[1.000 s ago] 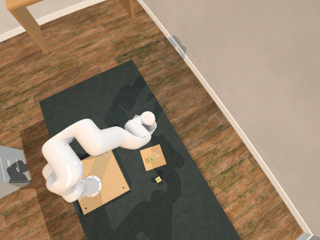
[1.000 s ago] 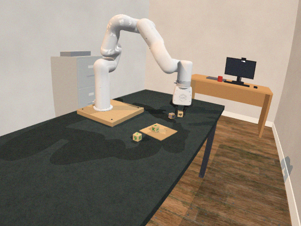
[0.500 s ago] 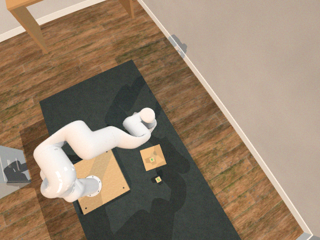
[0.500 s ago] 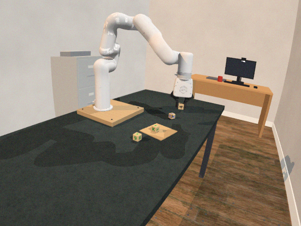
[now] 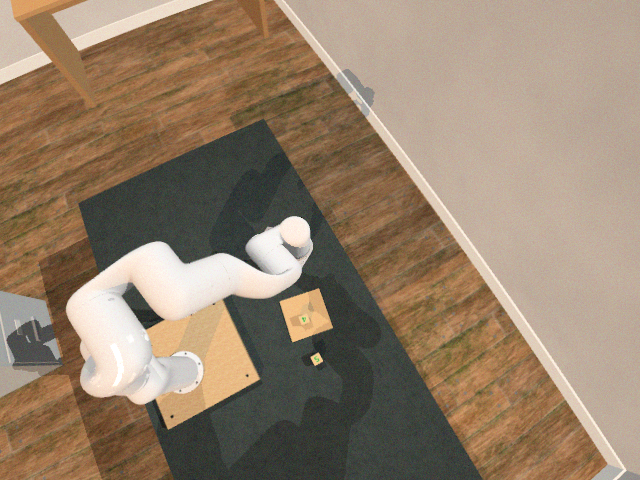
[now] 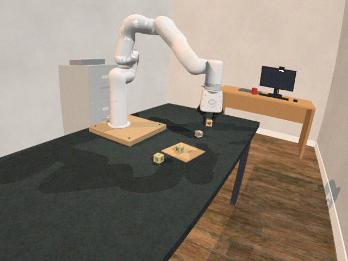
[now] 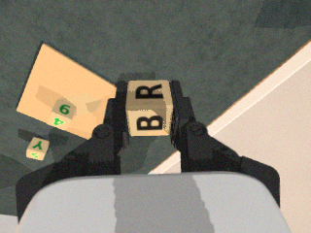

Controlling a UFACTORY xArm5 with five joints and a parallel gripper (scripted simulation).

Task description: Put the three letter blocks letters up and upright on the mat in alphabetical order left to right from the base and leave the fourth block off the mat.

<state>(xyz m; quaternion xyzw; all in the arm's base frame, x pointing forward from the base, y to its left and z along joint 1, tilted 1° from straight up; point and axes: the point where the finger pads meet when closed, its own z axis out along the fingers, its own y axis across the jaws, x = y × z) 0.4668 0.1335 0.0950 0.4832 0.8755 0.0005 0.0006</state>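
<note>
My hand is 14 cm to the left of the tan mat, 12 cm above it and 5 cm past it. Round my hand: green-lettered block 28 cm to the right, 11 cm below, 8 cm behind.
</note>
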